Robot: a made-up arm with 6 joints. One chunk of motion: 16 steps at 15 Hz.
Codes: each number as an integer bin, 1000 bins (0 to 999) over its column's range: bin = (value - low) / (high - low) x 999, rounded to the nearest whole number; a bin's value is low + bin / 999 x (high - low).
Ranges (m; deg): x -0.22..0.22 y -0.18..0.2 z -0.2..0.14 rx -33..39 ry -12..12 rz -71..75
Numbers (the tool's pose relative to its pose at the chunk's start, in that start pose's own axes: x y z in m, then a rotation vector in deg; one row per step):
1: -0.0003 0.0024 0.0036 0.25 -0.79 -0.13
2: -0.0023 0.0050 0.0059 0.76 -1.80 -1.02
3: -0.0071 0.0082 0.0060 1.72 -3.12 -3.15
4: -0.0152 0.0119 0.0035 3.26 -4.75 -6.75
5: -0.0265 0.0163 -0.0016 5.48 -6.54 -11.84
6: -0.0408 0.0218 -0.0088 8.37 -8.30 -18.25
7: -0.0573 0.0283 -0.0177 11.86 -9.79 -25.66
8: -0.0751 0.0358 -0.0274 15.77 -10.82 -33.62
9: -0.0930 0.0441 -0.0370 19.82 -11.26 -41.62
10: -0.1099 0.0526 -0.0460 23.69 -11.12 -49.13
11: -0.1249 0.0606 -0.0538 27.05 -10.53 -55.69
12: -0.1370 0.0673 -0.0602 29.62 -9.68 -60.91
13: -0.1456 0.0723 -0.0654 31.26 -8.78 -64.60
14: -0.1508 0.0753 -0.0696 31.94 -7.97 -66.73
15: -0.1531 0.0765 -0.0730 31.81 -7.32 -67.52
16: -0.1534 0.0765 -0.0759 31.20 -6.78 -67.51
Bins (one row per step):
1: 499 480 598 461 467 485
2: 494 486 605 468 425 479
3: 483 495 605 482 370 464
4: 465 504 598 503 302 440
5: 439 516 583 534 227 405
6: 407 531 562 574 154 361
7: 369 548 536 622 92 310
8: 329 567 507 677 49 256
9: 288 589 479 733 31 201
10: 250 611 452 787 37 150
11: 216 633 430 833 61 105
12: 188 650 411 869 97 69
13: 169 663 395 892 134 44
14: 157 671 383 901 168 29
15: 152 674 373 899 195 24
16: 151 674 365 891 217 24

